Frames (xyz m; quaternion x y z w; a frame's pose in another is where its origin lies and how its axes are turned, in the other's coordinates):
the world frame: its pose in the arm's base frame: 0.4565 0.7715 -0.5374 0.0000 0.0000 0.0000 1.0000
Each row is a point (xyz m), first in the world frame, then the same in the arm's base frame.
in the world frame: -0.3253 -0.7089 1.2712
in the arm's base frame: 0.1312 0.0626 0.7338
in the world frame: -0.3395 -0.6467 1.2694
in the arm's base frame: 0.1170 0.1248 0.7320
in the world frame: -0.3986 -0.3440 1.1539
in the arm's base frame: 0.0579 0.4275 0.6165
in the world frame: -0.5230 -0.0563 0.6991
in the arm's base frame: -0.0665 0.7152 0.1617
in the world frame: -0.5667 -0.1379 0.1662
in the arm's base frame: -0.1102 0.6336 -0.3712
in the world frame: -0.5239 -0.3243 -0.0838
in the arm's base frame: -0.0674 0.4472 -0.6212
